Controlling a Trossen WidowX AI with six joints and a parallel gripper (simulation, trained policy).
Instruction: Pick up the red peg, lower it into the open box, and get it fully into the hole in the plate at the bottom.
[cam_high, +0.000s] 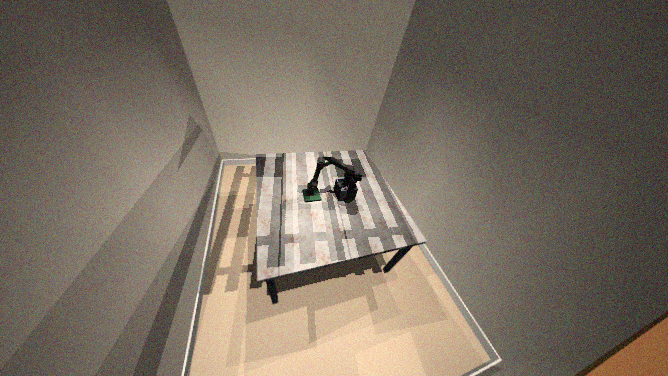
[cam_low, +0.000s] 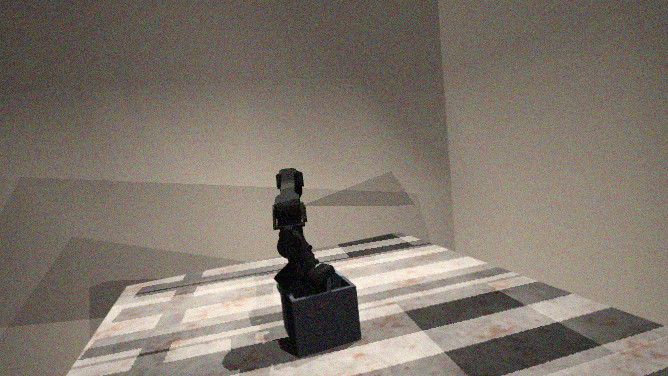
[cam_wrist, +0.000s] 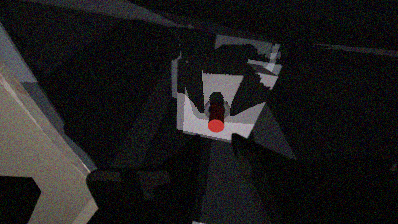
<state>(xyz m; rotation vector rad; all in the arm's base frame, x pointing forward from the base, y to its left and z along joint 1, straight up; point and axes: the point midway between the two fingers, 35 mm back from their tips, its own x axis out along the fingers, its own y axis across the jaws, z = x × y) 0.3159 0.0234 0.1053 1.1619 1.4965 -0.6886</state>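
Now: gripper tip 40 mm above the red peg, 10 mm to the left of it and 10 mm short of it.
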